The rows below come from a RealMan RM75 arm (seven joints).
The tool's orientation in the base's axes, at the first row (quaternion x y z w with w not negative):
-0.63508 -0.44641 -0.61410 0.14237
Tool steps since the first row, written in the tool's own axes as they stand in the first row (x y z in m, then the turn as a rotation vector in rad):
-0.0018 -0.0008 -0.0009 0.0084 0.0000 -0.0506
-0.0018 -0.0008 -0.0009 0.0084 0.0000 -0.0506
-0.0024 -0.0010 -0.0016 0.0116 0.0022 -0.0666
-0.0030 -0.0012 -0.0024 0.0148 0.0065 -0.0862
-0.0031 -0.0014 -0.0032 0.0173 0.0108 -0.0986
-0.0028 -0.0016 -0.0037 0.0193 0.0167 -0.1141
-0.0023 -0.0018 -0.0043 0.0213 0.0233 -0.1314
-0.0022 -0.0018 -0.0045 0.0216 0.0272 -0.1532
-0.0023 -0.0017 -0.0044 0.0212 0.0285 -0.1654
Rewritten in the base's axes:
-0.0009 -0.0009 -0.0017 -0.0343 -0.0336 0.0180
-0.0009 -0.0009 -0.0017 -0.0343 -0.0336 0.0180
-0.0014 -0.0015 -0.0022 -0.0436 -0.0452 0.0250
-0.0020 -0.0023 -0.0027 -0.0537 -0.0607 0.0335
-0.0027 -0.0028 -0.0027 -0.0590 -0.0712 0.0399
-0.0032 -0.0029 -0.0024 -0.0651 -0.0850 0.0471
-0.0038 -0.0030 -0.0019 -0.0718 -0.1005 0.0548
-0.0039 -0.0031 -0.0017 -0.0831 -0.1185 0.0610
-0.0038 -0.0032 -0.0018 -0.0901 -0.1283 0.0636

